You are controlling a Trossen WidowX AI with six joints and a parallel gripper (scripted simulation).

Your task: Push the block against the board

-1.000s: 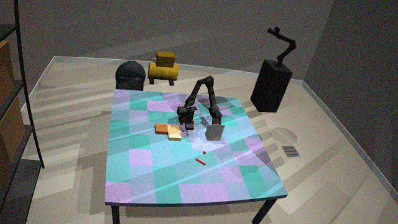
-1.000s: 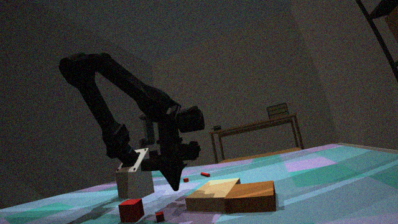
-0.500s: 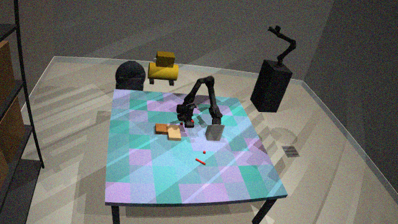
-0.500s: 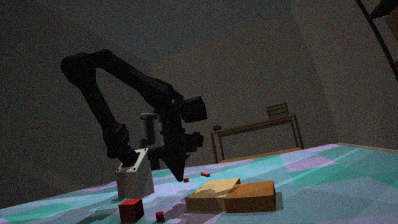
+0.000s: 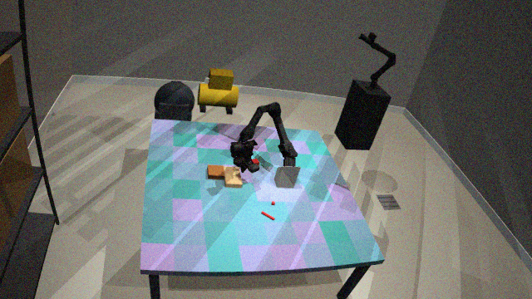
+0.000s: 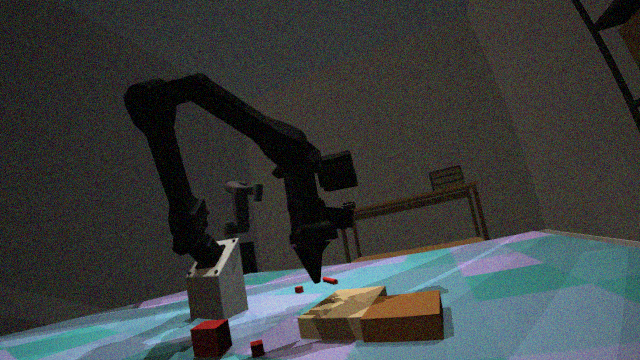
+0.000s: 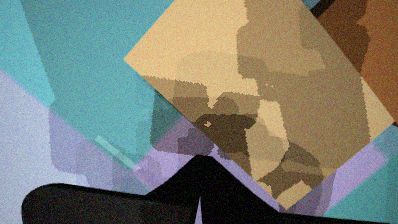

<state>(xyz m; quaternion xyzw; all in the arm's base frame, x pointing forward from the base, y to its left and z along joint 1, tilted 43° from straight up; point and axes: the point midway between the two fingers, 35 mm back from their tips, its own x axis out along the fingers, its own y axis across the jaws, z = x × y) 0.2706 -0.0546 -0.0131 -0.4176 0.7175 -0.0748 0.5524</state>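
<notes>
Right now my gripper tip is 50 mm short of the board, 10 mm to the left of it and 50 mm above it. Round my gripper tip: square block 150 mm ahead, 60 mm to the right, 50 mm below; red stick 90 mm behind, 300 mm to the left, 60 mm below.
</notes>
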